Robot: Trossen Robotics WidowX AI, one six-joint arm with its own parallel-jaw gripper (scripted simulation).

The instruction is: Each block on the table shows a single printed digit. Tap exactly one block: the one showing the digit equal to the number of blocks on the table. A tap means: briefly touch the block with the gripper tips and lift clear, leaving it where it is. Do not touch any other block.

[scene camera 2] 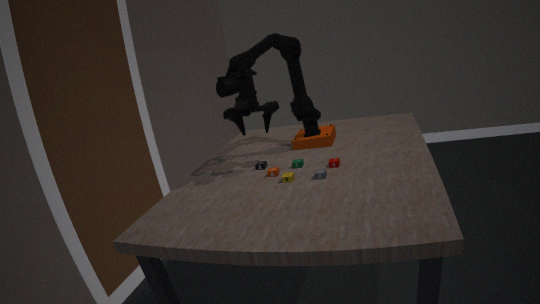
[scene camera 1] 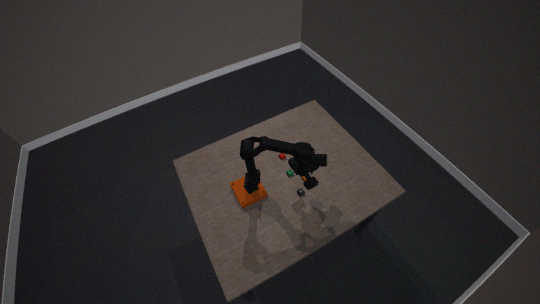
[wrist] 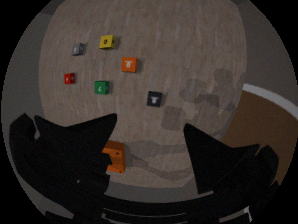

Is my gripper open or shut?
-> Open.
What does my gripper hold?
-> Nothing.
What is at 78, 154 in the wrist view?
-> My gripper.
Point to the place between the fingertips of my gripper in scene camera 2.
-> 255, 134
